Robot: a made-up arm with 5 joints. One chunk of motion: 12 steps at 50 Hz.
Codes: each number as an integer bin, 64 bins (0 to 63) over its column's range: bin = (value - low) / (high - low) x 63, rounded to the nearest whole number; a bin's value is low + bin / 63 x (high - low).
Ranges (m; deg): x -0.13..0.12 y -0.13..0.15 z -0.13..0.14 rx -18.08..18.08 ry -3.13..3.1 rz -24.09..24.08
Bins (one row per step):
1: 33 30 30 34 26 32
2: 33 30 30 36 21 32
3: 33 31 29 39 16 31
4: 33 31 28 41 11 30
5: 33 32 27 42 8 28
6: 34 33 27 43 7 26
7: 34 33 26 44 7 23
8: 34 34 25 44 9 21
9: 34 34 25 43 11 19
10: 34 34 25 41 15 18
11: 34 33 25 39 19 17
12: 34 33 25 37 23 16
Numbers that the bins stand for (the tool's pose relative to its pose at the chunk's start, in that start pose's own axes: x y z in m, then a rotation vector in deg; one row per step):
1: 0.0010 0.0033 -0.0014 1.43 -0.56 0.38
2: 0.0010 0.0033 -0.0014 2.58 -1.05 0.38
3: 0.0010 0.0078 -0.0057 4.30 -1.55 -0.39
4: 0.0010 0.0078 -0.0100 5.45 -2.04 -1.15
5: 0.0010 0.0122 -0.0143 6.03 -2.34 -2.68
6: 0.0049 0.0167 -0.0143 6.60 -2.44 -4.21
7: 0.0049 0.0167 -0.0186 7.17 -2.44 -6.50
8: 0.0049 0.0211 -0.0229 7.17 -2.24 -8.03
9: 0.0049 0.0211 -0.0229 6.60 -2.04 -9.56
10: 0.0049 0.0211 -0.0229 5.45 -1.65 -10.33
11: 0.0049 0.0167 -0.0229 4.30 -1.25 -11.09
12: 0.0049 0.0167 -0.0229 3.16 -0.86 -11.86

